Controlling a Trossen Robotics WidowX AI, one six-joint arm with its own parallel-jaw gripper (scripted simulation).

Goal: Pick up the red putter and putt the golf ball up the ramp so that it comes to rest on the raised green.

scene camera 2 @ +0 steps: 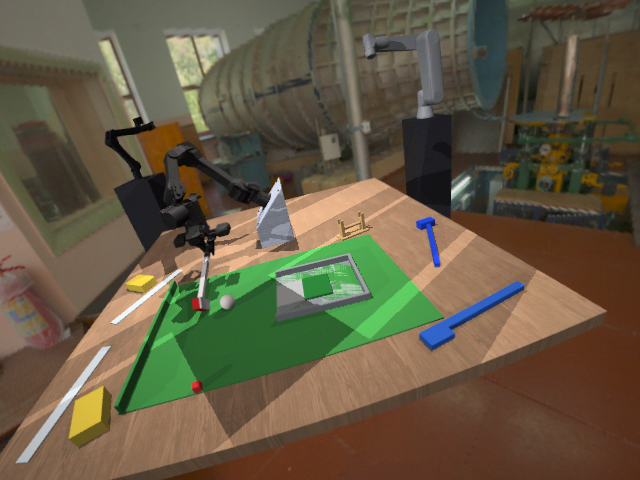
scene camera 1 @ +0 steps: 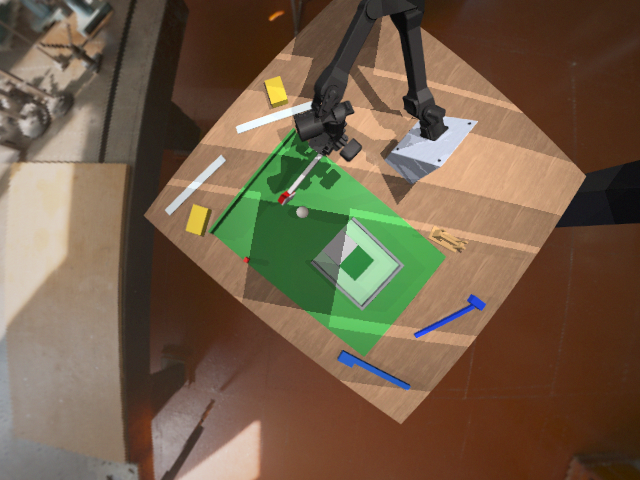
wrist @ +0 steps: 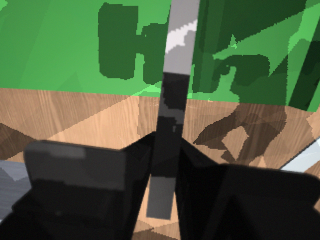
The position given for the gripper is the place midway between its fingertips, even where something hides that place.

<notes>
The gripper [scene camera 2: 211, 255] holds a red putter. Further things: a green mat [scene camera 2: 220, 347] and a dark green rail [scene camera 2: 122, 400].
The gripper shows as well in scene camera 1 [scene camera 1: 331, 145] and in the wrist view [wrist: 164, 138]. The green mat also shows in scene camera 1 [scene camera 1: 280, 245] and in the wrist view [wrist: 109, 54].
</notes>
